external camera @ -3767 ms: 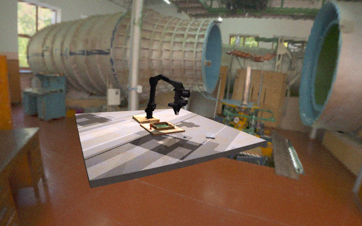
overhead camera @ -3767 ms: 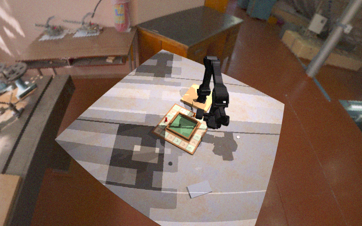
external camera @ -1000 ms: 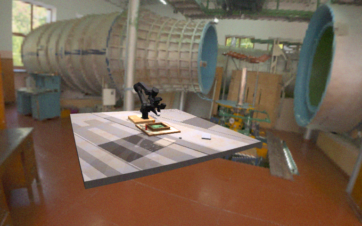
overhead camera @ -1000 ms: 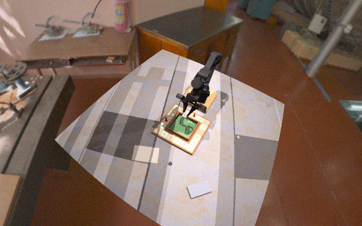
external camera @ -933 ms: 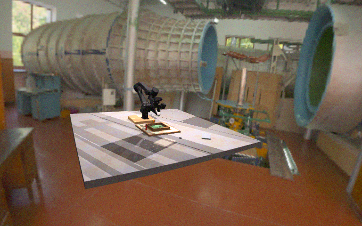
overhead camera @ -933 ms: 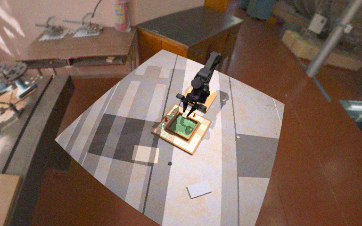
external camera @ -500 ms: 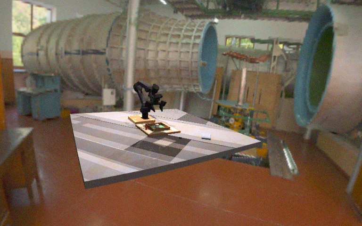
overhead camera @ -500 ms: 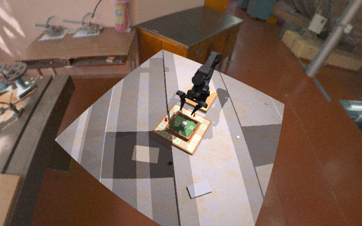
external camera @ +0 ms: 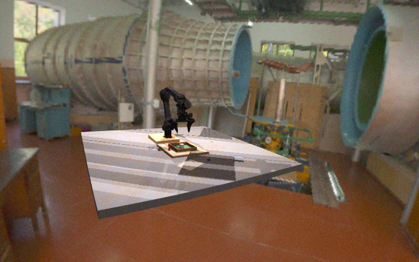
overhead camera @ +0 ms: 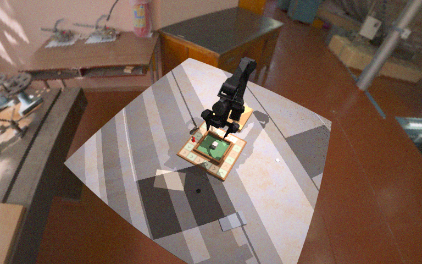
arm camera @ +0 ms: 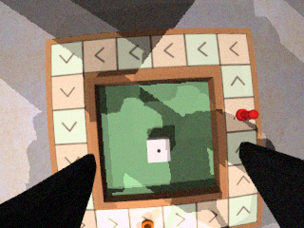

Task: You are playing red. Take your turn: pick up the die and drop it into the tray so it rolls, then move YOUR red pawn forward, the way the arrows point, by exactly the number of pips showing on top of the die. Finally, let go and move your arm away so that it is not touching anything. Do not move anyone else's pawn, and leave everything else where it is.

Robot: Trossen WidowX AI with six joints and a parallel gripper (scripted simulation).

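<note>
The red pawn is 110 mm to the right of my gripper tip and 100 mm below it. Round my gripper tip: orange pawn 110 mm behind, 40 mm to the left, 100 mm below; then white die 10 mm behind, 100 mm below; then green tray 120 mm below.
</note>
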